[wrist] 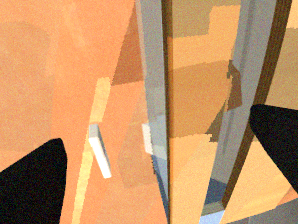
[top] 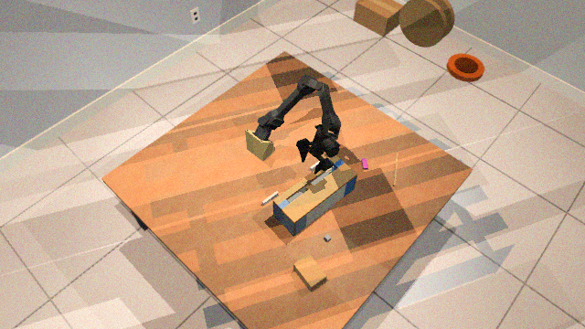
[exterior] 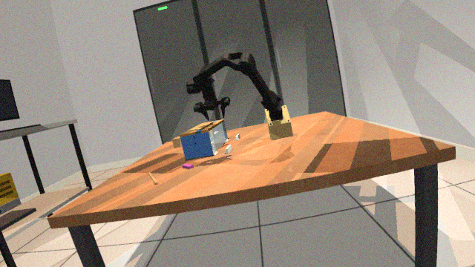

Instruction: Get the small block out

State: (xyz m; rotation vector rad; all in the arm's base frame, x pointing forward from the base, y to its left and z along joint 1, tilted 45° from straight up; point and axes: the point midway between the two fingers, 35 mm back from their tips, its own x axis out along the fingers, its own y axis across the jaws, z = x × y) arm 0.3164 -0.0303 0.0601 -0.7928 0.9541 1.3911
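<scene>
The tan block is 70 mm below my gripper tip, 50 mm ahead of it and 40 mm to the right of it. From my gripper tip the other things lie so: grey cube (250 mm ahead, 150 mm below, 140 mm to the right); tan box (320 mm to the right, 310 mm ahead, 130 mm below); thin stick (380 mm to the left, 240 mm ahead, 150 mm below).
</scene>
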